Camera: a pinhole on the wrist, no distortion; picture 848 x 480 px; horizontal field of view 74.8 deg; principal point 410.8 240.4 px. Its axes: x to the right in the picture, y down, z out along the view. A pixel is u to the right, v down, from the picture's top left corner.
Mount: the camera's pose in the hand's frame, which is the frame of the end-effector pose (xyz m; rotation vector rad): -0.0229 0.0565 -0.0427 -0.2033 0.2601 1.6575
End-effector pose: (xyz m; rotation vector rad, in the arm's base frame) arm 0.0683 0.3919 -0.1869 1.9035 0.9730 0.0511
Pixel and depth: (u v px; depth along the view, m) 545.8 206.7 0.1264
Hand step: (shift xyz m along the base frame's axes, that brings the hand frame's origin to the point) 0.0922 -0.0879 0.0628
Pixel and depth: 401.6 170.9 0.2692
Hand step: 0.1809 -0.1759 -0.0190
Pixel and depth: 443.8 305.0 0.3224
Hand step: 0.1704 -0.2642 0.0047
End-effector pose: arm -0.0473 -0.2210 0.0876 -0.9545 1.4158 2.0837
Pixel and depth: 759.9 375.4 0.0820
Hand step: -0.0636 -0.0266 0.1189
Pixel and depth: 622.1 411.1 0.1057
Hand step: -0.0607 0.0001 0.1301
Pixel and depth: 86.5 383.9 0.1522
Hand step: -0.0135 0.1172 0.0754
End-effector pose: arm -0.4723 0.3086 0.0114 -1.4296 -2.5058 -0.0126
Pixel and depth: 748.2 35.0 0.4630
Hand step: 0.2726 0.3952 -0.3289
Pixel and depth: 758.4 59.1 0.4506
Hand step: 0.2824 0.3705 -0.3232
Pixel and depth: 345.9 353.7 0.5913
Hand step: 0.0682 0.0461 -0.5766
